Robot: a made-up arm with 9 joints. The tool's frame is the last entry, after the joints. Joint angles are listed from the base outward.
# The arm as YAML. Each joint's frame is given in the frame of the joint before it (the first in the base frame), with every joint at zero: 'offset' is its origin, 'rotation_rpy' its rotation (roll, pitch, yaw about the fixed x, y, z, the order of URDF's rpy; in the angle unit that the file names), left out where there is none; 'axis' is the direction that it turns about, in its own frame. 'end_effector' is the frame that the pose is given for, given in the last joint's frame.
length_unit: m
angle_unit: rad
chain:
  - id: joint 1
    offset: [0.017, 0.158, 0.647]
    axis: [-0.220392, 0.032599, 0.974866]
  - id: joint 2
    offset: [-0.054, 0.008, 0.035]
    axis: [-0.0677, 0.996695, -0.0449]
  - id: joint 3
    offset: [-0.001, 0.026, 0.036]
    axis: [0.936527, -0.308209, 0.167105]
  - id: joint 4
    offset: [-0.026, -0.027, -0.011]
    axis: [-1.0, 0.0, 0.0]
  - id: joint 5
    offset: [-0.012, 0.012, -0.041]
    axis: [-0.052, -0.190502, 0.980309]
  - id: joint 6
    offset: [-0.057, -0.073, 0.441]
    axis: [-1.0, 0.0, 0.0]
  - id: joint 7
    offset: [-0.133, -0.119, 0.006]
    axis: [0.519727, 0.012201, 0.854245]
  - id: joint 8
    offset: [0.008, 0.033, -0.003]
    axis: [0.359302, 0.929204, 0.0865]
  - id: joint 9
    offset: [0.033, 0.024, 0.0]
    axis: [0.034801, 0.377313, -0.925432]
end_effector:
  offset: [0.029, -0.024, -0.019]
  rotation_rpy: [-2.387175, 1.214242, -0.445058]
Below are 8 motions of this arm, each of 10 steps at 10 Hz.
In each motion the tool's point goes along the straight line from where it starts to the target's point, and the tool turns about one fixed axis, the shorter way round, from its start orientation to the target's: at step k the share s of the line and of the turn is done. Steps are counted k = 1, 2, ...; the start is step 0. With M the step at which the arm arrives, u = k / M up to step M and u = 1 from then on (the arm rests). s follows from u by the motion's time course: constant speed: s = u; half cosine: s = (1 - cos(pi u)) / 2; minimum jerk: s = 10 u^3 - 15 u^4 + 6 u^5.
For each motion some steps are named. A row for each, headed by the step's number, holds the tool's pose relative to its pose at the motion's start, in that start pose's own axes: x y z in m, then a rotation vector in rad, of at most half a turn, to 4 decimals.
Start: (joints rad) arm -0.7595 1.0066 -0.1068 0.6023 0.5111 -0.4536 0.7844 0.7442 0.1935
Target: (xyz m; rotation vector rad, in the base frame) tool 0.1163 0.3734 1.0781 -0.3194 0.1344 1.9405
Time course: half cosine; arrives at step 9
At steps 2, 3, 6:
2: 0.0226 -0.0304 0.0019 -0.0107 0.0475 -0.1019
3: 0.0482 -0.0650 0.0041 -0.0228 0.1015 -0.2178
6: 0.1446 -0.1949 0.0124 -0.0685 0.3045 -0.6533

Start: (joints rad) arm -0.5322 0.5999 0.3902 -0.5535 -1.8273 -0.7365 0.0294 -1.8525 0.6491
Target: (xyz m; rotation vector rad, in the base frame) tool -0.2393 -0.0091 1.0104 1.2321 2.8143 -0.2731
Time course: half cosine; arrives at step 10
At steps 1, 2, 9, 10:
1: 0.0038 0.0006 -0.0011 -0.0130 0.0043 0.0088
2: 0.0146 0.0025 -0.0044 -0.0509 0.0167 0.0342
9: 0.1496 0.0256 -0.0449 -0.5198 0.1710 0.3491
10: 0.1533 0.0263 -0.0461 -0.5329 0.1753 0.3579

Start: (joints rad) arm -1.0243 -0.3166 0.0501 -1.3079 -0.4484 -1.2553 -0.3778 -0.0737 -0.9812
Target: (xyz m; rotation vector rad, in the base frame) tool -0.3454 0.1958 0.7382 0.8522 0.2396 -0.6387
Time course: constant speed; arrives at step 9
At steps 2, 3, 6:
2: 0.0093 0.0129 0.0230 0.1453 0.2191 -0.0759
3: 0.0140 0.0194 0.0345 0.2179 0.3286 -0.1138
6: 0.0279 0.0388 0.0690 0.4358 0.6572 -0.2277

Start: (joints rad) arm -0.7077 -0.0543 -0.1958 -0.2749 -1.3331 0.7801 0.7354 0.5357 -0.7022
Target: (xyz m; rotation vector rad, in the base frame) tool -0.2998 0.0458 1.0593 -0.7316 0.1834 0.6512
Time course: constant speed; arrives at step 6
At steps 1, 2, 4, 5, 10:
1: -0.0084 0.0132 -0.0419 -0.0657 -0.0539 -0.1203
2: -0.0167 0.0263 -0.0838 -0.1315 -0.1078 -0.2406
4: -0.0334 0.0526 -0.1675 -0.2629 -0.2157 -0.4812
5: -0.0418 0.0658 -0.2094 -0.3287 -0.2696 -0.6015
10: -0.0502 0.0789 -0.2513 -0.3944 -0.3235 -0.7218

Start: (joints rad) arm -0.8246 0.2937 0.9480 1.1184 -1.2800 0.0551 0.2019 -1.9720 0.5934
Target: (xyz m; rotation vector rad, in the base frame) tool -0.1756 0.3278 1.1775 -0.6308 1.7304 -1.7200
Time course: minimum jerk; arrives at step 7
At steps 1, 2, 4, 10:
1: 0.0026 0.0012 -0.0005 0.0047 -0.0058 0.0090
2: 0.0159 0.0077 -0.0030 0.0293 -0.0363 0.0560
4: 0.0696 0.0337 -0.0131 0.1281 -0.1588 0.2445
10: 0.1101 0.0534 -0.0207 0.2026 -0.2512 0.3868

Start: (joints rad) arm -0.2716 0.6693 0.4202 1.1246 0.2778 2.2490 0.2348 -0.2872 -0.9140
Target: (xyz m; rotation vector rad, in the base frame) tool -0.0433 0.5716 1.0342 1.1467 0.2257 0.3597
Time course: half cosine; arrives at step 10
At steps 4, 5, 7, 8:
4: -0.0566 0.0180 -0.0387 0.1655 0.2191 0.2296
5: -0.0819 0.0261 -0.0560 0.2395 0.3170 0.3323
7: -0.1300 0.0414 -0.0889 0.3803 0.5034 0.5276
8: -0.1482 0.0471 -0.1012 0.4333 0.5735 0.6012

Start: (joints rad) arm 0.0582 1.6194 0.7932 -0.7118 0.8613 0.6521 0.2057 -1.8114 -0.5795
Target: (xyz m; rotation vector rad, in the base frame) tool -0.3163 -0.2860 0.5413 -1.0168 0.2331 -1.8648
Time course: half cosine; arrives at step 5
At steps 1, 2, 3, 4, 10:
1: -0.0176 0.0268 0.0154 0.0844 0.1190 -0.0504
2: -0.0636 0.0971 0.0555 0.3055 0.4306 -0.1822
3: -0.1205 0.1839 0.1052 0.5787 0.8158 -0.3452
4: -0.1665 0.2542 0.1454 0.7997 1.1273 -0.4770
10: -0.1841 0.2810 0.1608 0.8841 1.2464 -0.5274

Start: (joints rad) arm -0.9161 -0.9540 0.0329 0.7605 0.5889 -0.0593 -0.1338 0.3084 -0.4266
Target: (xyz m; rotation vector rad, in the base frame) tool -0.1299 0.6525 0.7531 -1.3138 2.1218 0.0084
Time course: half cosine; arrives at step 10
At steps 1, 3, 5, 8, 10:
1: -0.0009 -0.0023 0.0042 0.0114 0.0008 0.0142
3: -0.0076 -0.0191 0.0357 0.0961 0.0067 0.1199
5: -0.0184 -0.0463 0.0866 0.2332 0.0163 0.2909
8: -0.0333 -0.0838 0.1566 0.4219 0.0295 0.5263
10: -0.0369 -0.0927 0.1732 0.4665 0.0326 0.5818

